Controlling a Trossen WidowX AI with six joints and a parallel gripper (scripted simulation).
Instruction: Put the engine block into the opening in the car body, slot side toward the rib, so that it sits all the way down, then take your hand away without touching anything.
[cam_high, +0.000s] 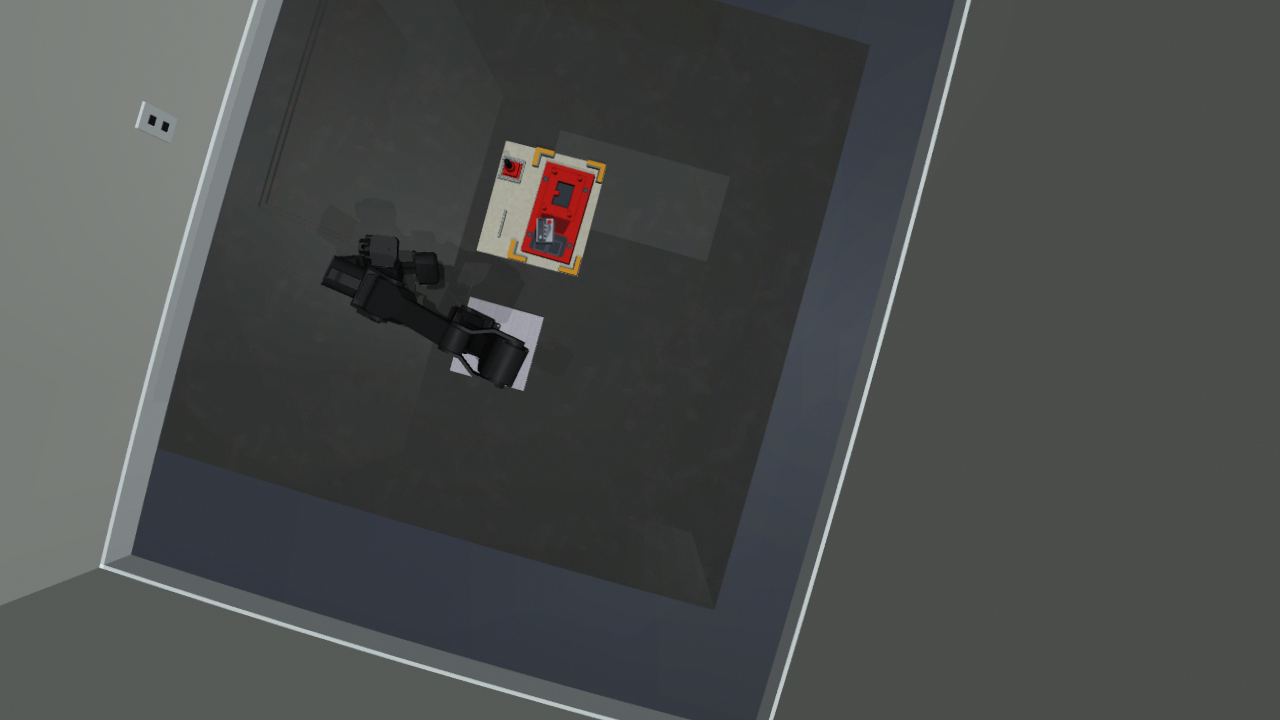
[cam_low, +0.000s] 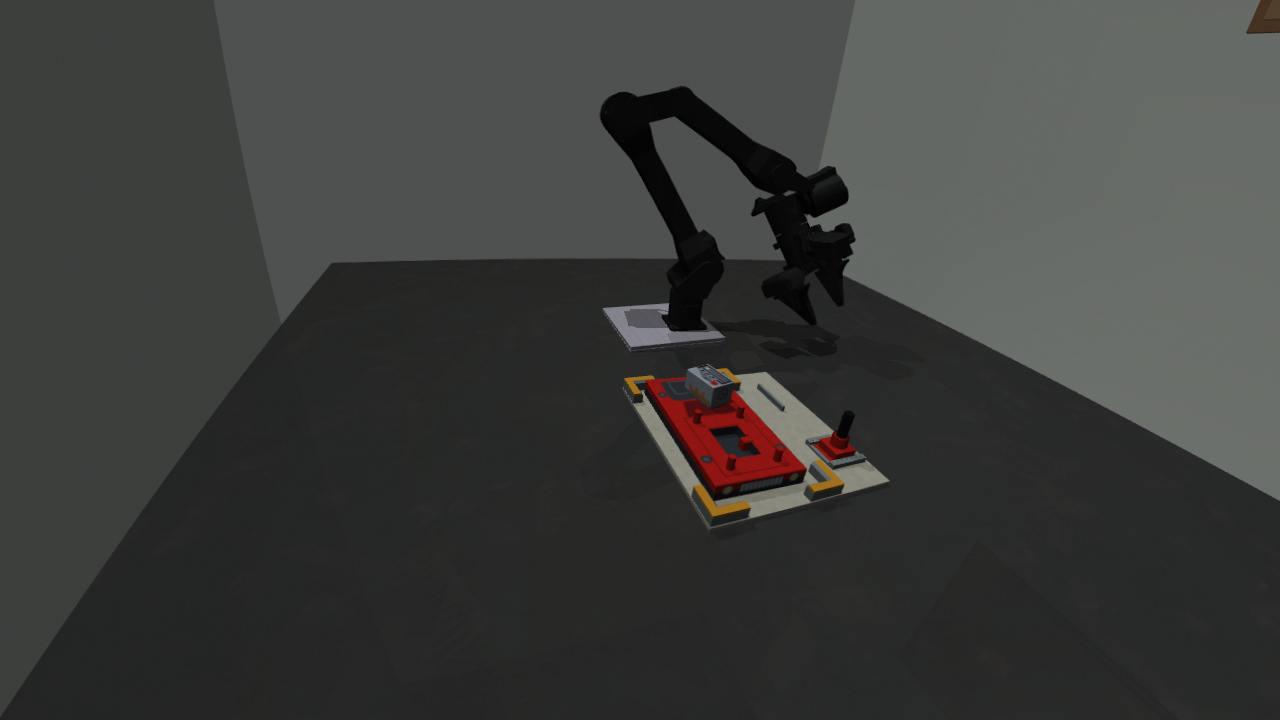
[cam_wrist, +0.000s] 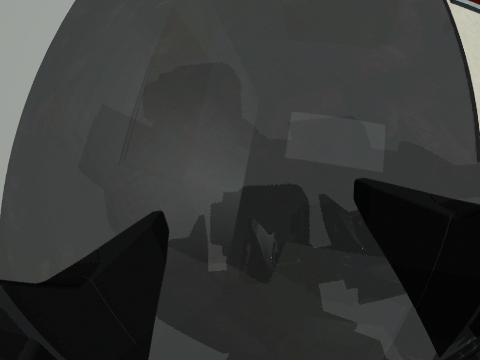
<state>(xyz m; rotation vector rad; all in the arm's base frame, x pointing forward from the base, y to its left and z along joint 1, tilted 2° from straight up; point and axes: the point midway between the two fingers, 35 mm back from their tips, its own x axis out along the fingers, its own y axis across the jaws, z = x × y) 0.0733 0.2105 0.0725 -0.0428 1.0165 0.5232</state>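
Now: the grey engine block 27 cm to the right of my gripper tip, 16 cm ahead of it and 3 cm below it.
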